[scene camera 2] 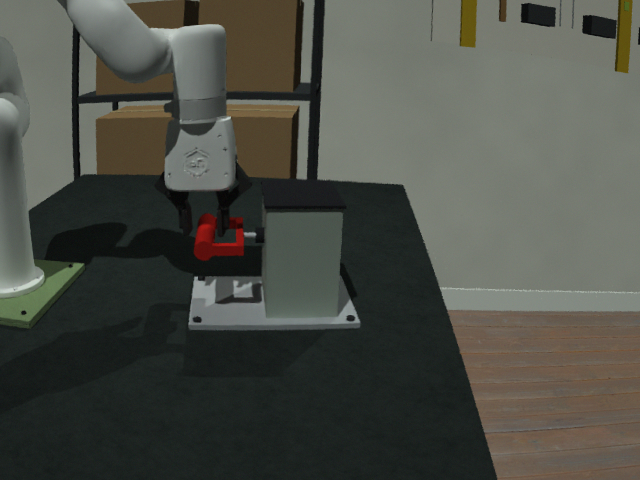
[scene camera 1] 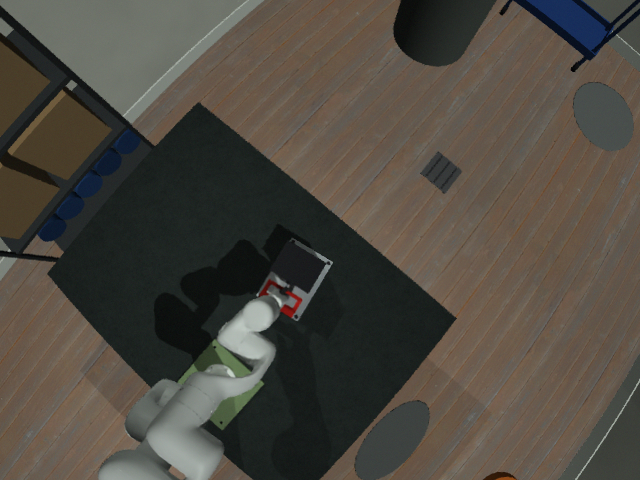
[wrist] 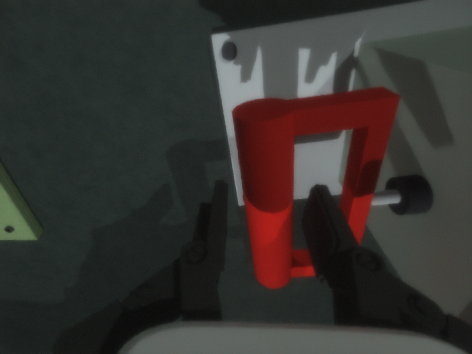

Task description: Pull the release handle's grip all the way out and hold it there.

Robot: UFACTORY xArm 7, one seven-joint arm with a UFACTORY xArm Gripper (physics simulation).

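The red release handle is a rectangular loop with a thick round grip bar. A short metal shaft joins it to a black collar on the pale, black-topped housing. A short length of shaft shows. My gripper points down, partly open, with its fingers on either side of the grip bar. One finger is outside the bar, and the other is inside the loop. Gaps show beside the bar in the wrist view. The arm largely hides the fingers in scene camera 1.
The housing stands on a light base plate bolted at the corners, on a dark mat. The arm's green mounting plate is near. A rack with cardboard boxes stands behind.
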